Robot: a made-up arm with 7 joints.
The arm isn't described. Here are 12 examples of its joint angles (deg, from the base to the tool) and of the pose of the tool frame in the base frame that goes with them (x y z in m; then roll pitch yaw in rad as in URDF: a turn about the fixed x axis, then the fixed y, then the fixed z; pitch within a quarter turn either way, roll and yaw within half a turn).
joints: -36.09 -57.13 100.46 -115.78 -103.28 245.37 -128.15
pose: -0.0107 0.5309 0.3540 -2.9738 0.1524 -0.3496
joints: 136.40 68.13 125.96 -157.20 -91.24 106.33 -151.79
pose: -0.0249 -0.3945 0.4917 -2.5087 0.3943 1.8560
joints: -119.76 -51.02 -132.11 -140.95 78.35 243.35 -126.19
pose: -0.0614 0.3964 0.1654 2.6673 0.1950 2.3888
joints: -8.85 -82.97 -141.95 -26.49 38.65 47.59 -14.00
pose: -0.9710 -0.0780 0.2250 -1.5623 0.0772 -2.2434
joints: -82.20 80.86 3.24 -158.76 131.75 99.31 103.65
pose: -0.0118 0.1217 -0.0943 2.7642 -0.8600 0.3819
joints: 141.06 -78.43 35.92 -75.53 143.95 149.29 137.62
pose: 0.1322 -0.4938 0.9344 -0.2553 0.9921 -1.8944
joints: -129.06 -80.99 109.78 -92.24 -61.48 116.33 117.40
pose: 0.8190 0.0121 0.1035 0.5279 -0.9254 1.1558
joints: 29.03 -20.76 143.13 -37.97 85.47 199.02 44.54
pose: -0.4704 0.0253 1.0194 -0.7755 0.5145 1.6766
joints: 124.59 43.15 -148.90 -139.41 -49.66 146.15 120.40
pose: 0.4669 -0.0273 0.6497 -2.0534 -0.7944 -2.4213
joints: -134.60 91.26 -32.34 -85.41 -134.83 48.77 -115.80
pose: -0.6936 -0.1342 -0.2193 -0.2018 -0.4875 1.0509
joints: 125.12 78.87 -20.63 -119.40 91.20 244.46 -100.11
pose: -0.0307 0.4090 -0.0242 1.6472 0.4549 1.9961
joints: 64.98 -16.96 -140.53 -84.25 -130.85 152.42 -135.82
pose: 0.1932 -0.6802 0.6245 -1.4506 0.2420 3.0102
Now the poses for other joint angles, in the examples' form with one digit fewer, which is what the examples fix.
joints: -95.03 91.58 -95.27 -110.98 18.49 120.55 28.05
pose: -0.718 -0.256 0.383 1.881 -0.721 3.059
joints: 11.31 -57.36 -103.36 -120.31 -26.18 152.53 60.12
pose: -0.154 -0.693 0.371 -2.407 0.297 -2.465
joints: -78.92 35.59 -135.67 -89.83 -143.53 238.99 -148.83
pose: -0.330 -0.080 0.821 -2.350 -0.670 1.799
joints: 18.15 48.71 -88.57 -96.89 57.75 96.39 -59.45
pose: 0.518 -0.572 0.575 -3.075 -0.137 -0.311
